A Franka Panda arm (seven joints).
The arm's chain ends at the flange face. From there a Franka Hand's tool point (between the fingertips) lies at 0.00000 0.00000 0.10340 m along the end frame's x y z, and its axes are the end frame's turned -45 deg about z.
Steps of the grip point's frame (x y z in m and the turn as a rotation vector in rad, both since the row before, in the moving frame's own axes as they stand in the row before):
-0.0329, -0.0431, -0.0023, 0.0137, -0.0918, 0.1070
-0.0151, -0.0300, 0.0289, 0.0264, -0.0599, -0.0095
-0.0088, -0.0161, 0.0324, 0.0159, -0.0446, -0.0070
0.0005, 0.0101, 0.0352, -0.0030, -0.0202, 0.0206
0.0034, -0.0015, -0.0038, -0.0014, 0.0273, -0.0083
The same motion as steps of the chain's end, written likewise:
-0.0457, -0.0125, -0.0019, -0.0552, -0.0746, 0.1070
-0.0256, -0.0130, 0.0291, -0.0237, -0.0610, -0.0095
-0.0132, -0.0073, 0.0325, -0.0203, -0.0428, -0.0070
0.0088, 0.0051, 0.0352, -0.0164, -0.0122, 0.0206
-0.0007, -0.0016, -0.0038, 0.0183, 0.0203, -0.0083

